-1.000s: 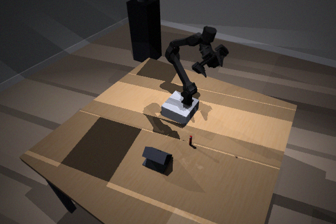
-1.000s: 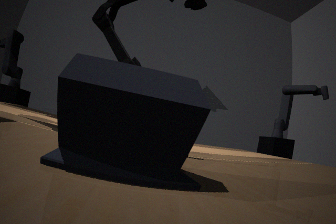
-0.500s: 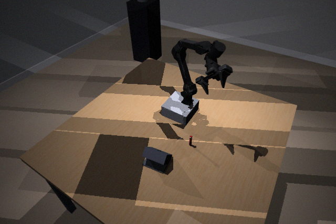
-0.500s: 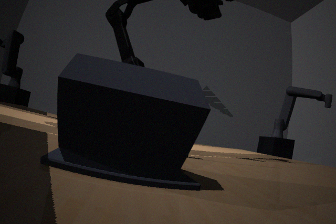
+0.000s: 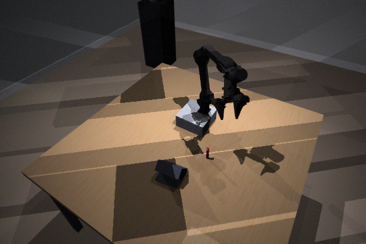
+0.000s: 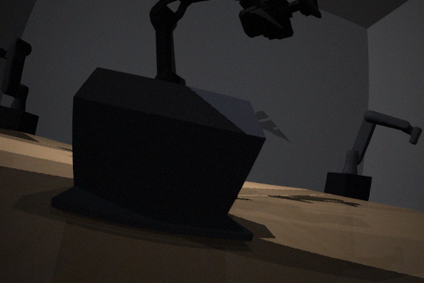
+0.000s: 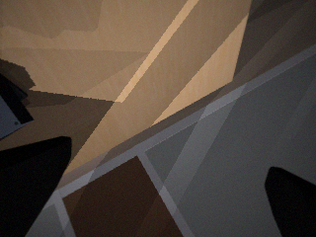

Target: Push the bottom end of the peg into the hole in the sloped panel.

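Right now my gripper tip is 90 mm to the left of the peg and 270 mm above it. The rest, counted from my gripper tip: sloped panel: 190 mm ahead, 200 mm to the right, 290 mm below.
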